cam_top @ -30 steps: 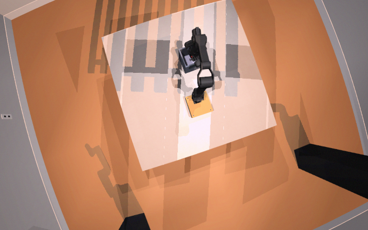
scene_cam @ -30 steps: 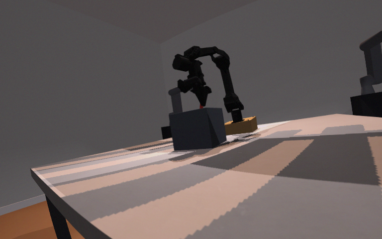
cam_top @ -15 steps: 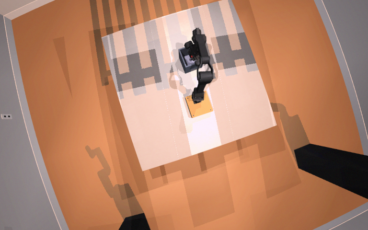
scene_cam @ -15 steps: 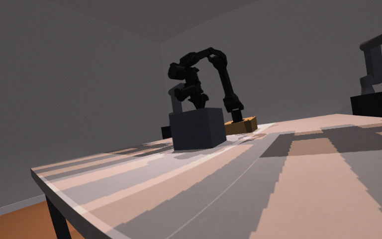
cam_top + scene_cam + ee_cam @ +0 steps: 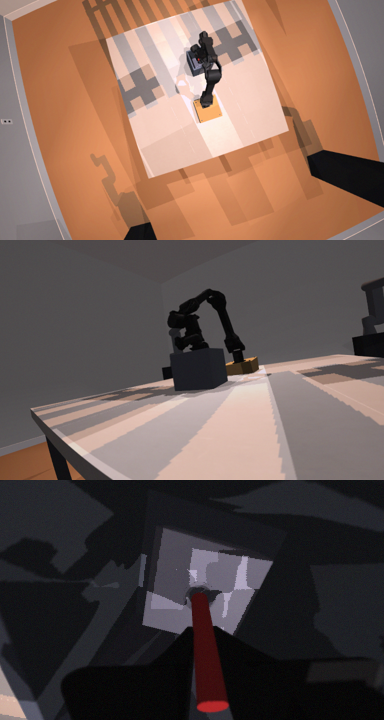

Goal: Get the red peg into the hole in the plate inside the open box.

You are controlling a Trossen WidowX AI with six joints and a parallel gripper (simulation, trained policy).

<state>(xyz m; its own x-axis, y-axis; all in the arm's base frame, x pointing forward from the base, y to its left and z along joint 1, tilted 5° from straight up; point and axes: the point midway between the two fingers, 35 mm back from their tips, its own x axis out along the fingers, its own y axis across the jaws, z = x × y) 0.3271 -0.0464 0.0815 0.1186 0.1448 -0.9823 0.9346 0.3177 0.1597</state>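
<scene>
Now: the red peg 10 mm to the right of my gripper tip and 10 mm above it.
</scene>
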